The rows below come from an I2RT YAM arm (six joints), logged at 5 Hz.
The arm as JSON. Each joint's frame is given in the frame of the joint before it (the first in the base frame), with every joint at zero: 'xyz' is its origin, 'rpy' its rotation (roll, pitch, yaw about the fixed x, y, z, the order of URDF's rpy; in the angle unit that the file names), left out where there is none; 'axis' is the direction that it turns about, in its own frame. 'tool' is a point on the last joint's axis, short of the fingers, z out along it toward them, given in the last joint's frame.
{
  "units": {
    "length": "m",
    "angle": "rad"
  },
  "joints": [
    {
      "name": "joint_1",
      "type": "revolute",
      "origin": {
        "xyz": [
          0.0,
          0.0,
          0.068
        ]
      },
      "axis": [
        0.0,
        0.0,
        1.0
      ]
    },
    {
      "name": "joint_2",
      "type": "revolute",
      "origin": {
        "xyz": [
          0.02,
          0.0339,
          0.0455
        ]
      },
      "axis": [
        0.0,
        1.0,
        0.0
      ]
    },
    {
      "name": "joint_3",
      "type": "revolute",
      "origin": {
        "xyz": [
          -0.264,
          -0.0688,
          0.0
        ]
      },
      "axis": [
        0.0,
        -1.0,
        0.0
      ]
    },
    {
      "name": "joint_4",
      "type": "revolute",
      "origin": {
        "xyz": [
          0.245,
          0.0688,
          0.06
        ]
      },
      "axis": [
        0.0,
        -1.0,
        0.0
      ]
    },
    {
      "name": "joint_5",
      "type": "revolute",
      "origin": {
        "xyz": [
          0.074,
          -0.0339,
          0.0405
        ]
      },
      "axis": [
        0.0,
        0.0,
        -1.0
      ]
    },
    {
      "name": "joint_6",
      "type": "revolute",
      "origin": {
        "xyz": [
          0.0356,
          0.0,
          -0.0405
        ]
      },
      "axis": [
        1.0,
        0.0,
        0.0
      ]
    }
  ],
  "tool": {
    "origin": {
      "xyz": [
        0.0,
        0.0,
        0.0
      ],
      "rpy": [
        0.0,
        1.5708,
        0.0
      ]
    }
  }
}
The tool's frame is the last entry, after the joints.
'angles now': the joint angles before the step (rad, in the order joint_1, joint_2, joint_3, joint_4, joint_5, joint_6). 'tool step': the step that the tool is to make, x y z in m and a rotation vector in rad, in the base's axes. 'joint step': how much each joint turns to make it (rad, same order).
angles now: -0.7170 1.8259 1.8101 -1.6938 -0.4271 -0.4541
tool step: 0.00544 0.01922 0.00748 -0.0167 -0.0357 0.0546
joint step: 0.0572 -0.0389 -0.0167 0.0167 -0.0100 0.0016
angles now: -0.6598 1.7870 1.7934 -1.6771 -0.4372 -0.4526
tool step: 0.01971 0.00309 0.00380 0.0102 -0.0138 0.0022
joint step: 0.0427 0.0548 0.0844 -0.0059 -0.0199 0.0432
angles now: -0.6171 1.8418 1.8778 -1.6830 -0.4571 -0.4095
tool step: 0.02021 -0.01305 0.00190 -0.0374 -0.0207 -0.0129
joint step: 0.0046 0.0878 0.1277 0.0075 0.0177 0.0205
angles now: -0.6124 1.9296 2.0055 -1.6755 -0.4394 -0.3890
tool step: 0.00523 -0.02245 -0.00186 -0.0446 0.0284 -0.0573
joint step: -0.0373 0.0729 0.0995 -0.0138 0.0523 0.0232
